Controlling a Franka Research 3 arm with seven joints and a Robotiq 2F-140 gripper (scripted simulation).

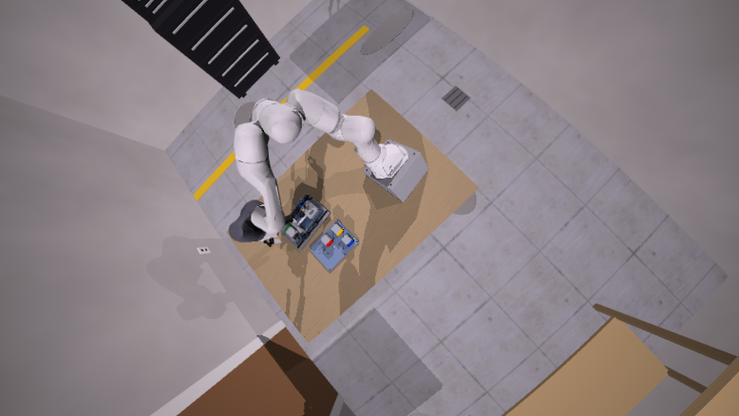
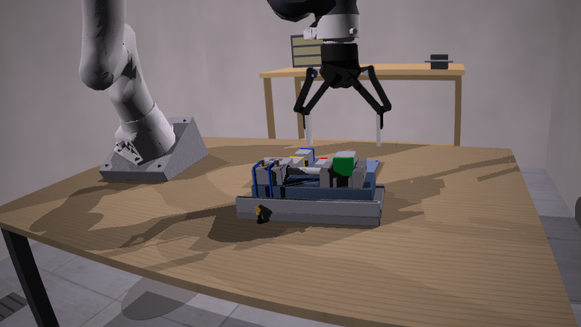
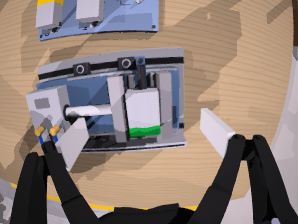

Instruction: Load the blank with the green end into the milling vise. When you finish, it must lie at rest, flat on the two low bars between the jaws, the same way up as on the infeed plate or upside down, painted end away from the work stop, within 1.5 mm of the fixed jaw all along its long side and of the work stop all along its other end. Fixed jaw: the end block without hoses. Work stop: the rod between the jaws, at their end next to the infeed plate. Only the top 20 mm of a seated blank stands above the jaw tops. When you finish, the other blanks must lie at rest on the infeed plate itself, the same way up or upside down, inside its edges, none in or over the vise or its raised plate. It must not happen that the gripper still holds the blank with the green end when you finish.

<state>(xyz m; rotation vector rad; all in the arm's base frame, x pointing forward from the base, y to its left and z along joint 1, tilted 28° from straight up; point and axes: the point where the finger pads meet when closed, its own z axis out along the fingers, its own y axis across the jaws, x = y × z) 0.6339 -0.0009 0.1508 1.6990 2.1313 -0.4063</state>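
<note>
Now: hand 50 mm above the green-ended blank. Also, from my hand: work stop rod (10 mm behind, 50 mm to the left, 60 mm below); fixed jaw (30 mm ahead, 10 mm to the left, 70 mm below); milling vise (70 mm behind, 10 mm to the right, 110 mm below).
</note>
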